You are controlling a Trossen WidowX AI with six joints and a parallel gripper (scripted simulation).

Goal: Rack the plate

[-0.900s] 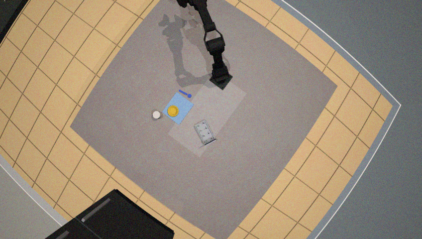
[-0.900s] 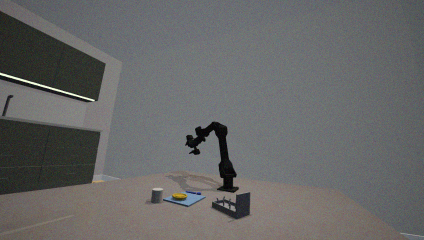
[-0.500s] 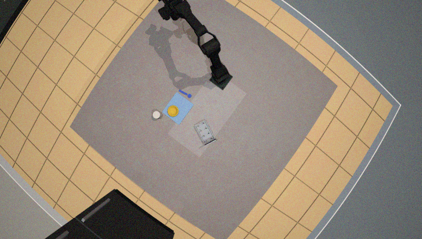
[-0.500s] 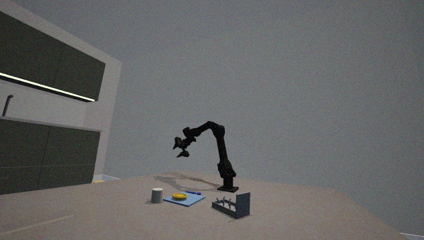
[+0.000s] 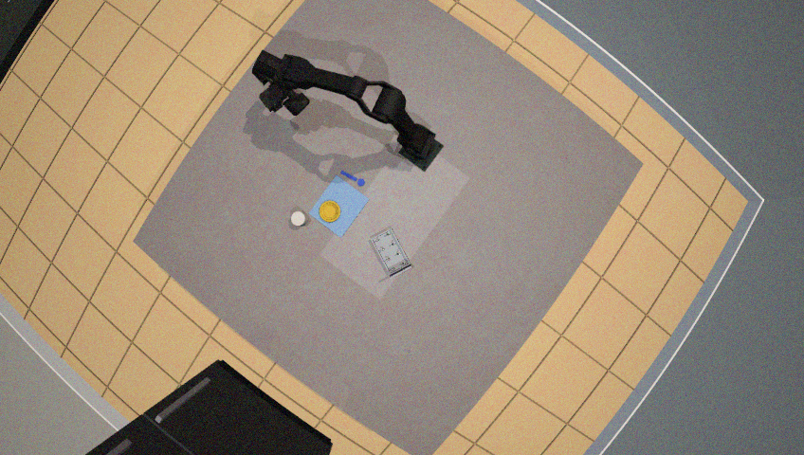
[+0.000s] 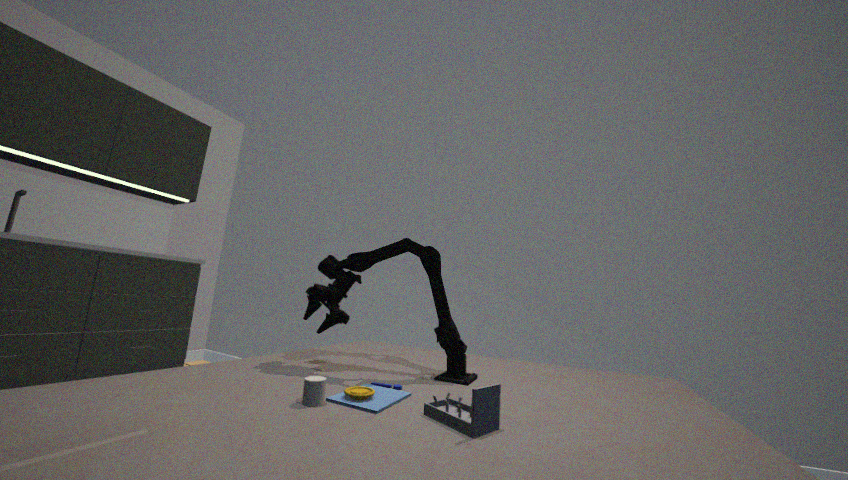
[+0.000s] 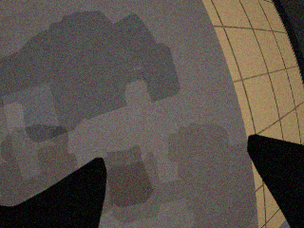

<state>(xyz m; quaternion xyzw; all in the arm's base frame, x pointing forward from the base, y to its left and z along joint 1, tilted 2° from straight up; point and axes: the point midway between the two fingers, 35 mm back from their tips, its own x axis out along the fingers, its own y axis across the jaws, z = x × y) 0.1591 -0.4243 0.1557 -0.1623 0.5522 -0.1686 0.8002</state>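
Now: gripper tip 160 mm short of the yellow plate, 360 mm to the right of it and 100 mm above it. Round my gripper tip: grey dish rack (130 mm ahead, 580 mm to the left, 90 mm below); then light blue mat (130 mm ahead, 370 mm to the left, 110 mm below).
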